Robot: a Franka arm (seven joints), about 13 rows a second.
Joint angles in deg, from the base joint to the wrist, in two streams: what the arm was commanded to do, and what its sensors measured. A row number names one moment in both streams.
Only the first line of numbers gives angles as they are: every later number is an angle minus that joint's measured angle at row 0.
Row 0, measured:
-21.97, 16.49, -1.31, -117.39, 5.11, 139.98, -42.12
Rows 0 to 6, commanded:
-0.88, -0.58, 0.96, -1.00, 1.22, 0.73, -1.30
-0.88, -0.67, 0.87, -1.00, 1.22, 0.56, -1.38
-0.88, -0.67, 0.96, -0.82, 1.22, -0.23, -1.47
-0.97, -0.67, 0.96, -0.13, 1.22, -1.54, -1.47
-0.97, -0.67, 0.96, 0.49, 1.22, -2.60, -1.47
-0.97, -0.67, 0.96, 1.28, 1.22, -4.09, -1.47
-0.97, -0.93, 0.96, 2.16, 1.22, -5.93, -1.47
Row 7, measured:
0.00, -0.01, 0.06, 0.62, 0.00, -1.94, -0.18
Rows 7 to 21, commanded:
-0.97, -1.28, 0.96, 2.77, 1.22, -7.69, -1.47
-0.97, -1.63, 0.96, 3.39, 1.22, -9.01, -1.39
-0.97, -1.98, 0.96, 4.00, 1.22, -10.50, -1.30
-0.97, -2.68, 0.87, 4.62, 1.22, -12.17, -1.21
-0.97, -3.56, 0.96, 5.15, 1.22, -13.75, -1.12
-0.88, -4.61, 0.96, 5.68, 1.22, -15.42, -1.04
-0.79, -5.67, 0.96, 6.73, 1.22, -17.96, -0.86
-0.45, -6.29, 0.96, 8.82, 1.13, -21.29, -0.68
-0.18, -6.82, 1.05, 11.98, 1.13, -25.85, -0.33
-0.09, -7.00, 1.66, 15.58, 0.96, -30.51, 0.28
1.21, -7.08, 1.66, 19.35, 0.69, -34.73, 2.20
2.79, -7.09, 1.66, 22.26, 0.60, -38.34, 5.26
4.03, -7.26, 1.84, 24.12, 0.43, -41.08, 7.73
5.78, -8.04, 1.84, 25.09, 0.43, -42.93, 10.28
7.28, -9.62, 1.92, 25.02, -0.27, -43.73, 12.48
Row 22, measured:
4.78, -8.41, 2.02, 23.67, 0.03, -40.70, 8.49
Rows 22 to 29, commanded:
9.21, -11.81, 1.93, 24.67, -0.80, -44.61, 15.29
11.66, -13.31, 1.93, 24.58, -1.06, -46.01, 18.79
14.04, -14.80, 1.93, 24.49, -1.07, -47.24, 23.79
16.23, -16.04, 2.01, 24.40, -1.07, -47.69, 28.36
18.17, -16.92, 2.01, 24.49, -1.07, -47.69, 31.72
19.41, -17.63, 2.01, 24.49, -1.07, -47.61, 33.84
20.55, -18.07, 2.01, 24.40, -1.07, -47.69, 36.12
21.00, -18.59, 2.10, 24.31, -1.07, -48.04, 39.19
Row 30, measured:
19.90, -17.32, 2.52, 25.10, -0.36, -46.97, 34.87
